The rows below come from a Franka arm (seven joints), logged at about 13 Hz.
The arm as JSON. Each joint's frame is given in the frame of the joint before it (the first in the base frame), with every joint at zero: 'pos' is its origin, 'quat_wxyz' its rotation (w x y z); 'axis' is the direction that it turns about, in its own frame. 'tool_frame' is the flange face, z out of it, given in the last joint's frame.
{
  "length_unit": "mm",
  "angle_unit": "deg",
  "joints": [
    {
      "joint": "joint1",
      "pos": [
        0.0,
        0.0,
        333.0
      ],
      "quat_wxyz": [
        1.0,
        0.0,
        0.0,
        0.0
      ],
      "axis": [
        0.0,
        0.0,
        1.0
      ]
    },
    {
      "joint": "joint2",
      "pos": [
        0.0,
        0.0,
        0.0
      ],
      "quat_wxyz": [
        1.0,
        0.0,
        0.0,
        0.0
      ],
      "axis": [
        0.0,
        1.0,
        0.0
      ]
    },
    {
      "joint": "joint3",
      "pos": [
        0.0,
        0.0,
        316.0
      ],
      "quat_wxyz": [
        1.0,
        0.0,
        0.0,
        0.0
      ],
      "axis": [
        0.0,
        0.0,
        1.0
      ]
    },
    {
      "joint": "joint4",
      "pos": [
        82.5,
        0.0,
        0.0
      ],
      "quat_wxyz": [
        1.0,
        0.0,
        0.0,
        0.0
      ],
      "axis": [
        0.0,
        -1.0,
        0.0
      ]
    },
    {
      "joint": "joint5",
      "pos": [
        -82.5,
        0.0,
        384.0
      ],
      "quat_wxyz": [
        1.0,
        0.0,
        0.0,
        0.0
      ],
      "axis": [
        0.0,
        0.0,
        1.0
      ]
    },
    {
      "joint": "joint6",
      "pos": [
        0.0,
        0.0,
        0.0
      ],
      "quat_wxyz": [
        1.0,
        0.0,
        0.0,
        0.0
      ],
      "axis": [
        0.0,
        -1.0,
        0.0
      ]
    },
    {
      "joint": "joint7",
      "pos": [
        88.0,
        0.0,
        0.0
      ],
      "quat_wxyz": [
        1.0,
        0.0,
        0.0,
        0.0
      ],
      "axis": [
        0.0,
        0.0,
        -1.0
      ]
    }
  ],
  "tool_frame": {
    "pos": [
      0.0,
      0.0,
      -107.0
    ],
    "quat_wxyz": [
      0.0,
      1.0,
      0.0,
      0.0
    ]
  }
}
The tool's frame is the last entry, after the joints.
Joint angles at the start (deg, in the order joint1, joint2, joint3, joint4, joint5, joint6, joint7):
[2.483, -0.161, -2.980, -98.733, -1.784, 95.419, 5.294]
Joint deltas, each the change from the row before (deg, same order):
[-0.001, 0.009, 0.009, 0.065, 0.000, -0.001, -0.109]
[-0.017, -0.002, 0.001, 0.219, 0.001, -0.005, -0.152]
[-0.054, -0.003, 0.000, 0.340, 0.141, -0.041, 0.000]
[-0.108, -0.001, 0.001, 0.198, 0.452, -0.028, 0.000]
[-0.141, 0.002, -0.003, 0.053, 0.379, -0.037, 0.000]
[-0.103, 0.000, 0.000, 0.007, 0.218, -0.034, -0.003]
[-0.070, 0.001, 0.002, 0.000, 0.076, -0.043, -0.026]
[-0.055, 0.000, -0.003, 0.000, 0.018, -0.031, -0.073]
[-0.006, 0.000, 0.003, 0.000, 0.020, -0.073, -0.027]
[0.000, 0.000, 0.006, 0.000, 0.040, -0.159, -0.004]
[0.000, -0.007, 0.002, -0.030, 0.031, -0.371, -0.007]
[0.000, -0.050, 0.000, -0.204, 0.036, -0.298, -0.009]
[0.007, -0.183, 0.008, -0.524, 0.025, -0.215, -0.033]
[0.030, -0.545, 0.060, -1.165, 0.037, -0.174, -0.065]
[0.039, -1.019, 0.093, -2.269, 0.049, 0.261, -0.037]
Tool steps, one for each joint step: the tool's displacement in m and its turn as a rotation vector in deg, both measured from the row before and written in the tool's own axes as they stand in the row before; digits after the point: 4 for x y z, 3 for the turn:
[0.0001, -0.0001, -0.0005, 0.004, 0.055, -0.115]
[0.0002, 0.0002, -0.0018, 0.020, 0.214, -0.129]
[0.0003, 0.0003, -0.0028, 0.168, 0.287, 0.077]
[0.0002, 0.0003, -0.0016, 0.467, 0.128, 0.154]
[0.0001, 0.0008, -0.0003, 0.383, -0.022, 0.180]
[0.0000, 0.0006, 0.0000, 0.218, -0.048, 0.120]
[0.0000, 0.0005, 0.0001, 0.074, -0.051, 0.049]
[0.0000, 0.0005, 0.0001, 0.018, -0.033, -0.013]
[-0.0001, 0.0000, 0.0001, 0.014, -0.074, -0.022]
[-0.0003, -0.0001, 0.0002, 0.026, -0.162, -0.006]
[-0.0008, 0.0000, 0.0008, -0.003, -0.395, -0.007]
[-0.0010, 0.0000, 0.0017, 0.000, -0.454, -0.007]
[-0.0018, 0.0000, 0.0030, -0.014, -0.557, -0.049]
[-0.0040, -0.0005, 0.0049, -0.010, -0.796, -0.158]
[-0.0065, -0.0007, 0.0092, 0.002, -0.993, -0.177]

